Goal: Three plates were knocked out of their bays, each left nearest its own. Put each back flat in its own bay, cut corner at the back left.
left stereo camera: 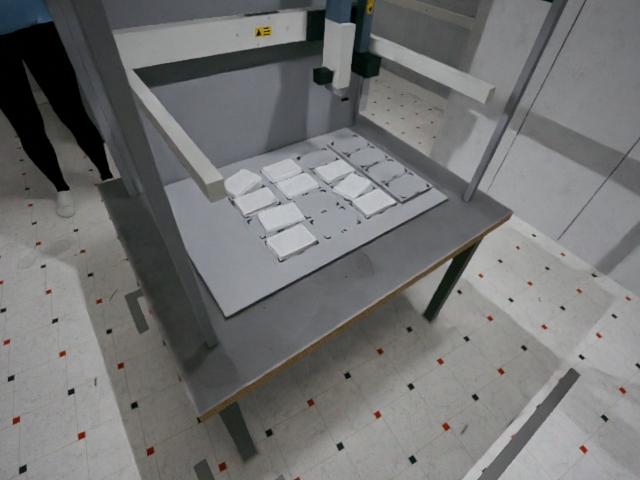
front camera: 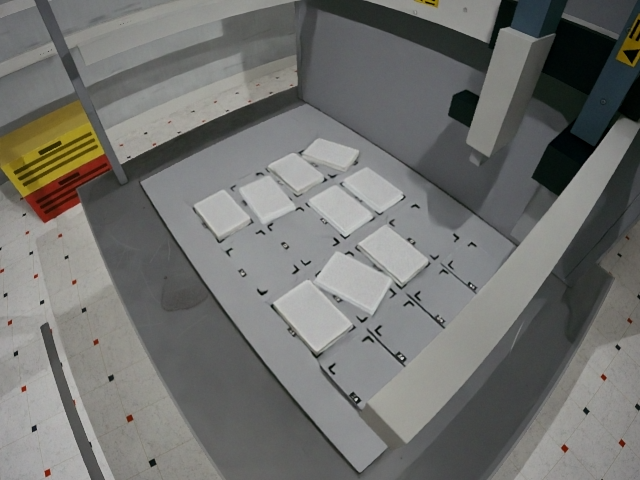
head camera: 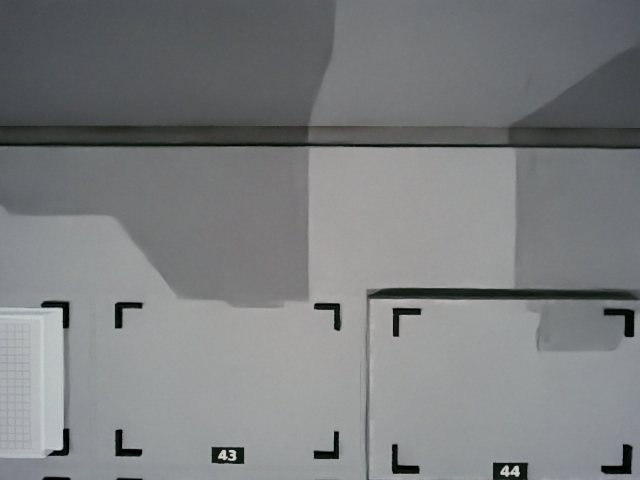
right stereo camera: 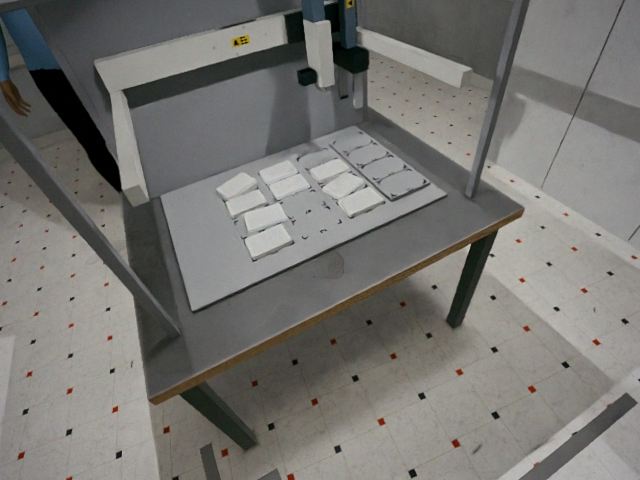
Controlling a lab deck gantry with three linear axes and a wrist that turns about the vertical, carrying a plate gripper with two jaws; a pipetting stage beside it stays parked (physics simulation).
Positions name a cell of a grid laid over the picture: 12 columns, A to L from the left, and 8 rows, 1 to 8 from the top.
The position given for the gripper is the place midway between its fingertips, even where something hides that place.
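Note:
Grid-topped plate (front camera: F3), (left stereo camera: E4); out of frame in the head camera view. A white round-well plate (front camera: G5). Another white round-well plate (front camera: E4). Gripper (front camera: J4), (left stereo camera: G2), (right stereo camera: G2).

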